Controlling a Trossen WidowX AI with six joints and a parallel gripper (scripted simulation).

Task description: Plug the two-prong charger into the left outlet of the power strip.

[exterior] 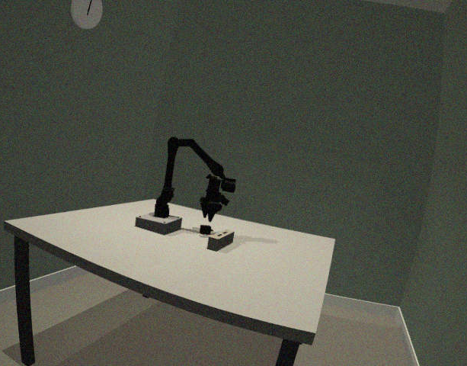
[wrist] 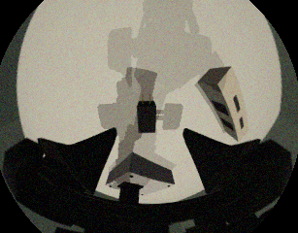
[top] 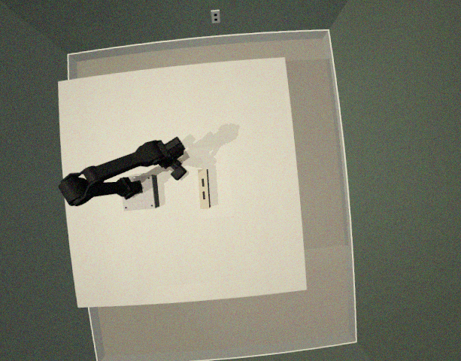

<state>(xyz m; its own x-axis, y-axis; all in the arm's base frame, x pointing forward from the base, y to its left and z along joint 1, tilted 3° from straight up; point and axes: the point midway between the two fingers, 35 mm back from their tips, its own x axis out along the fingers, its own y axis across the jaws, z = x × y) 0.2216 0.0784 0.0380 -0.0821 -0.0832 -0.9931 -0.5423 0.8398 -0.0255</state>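
The charger lies 10 mm ahead of my gripper tip, 10 mm to the left of it and 50 mm below it.
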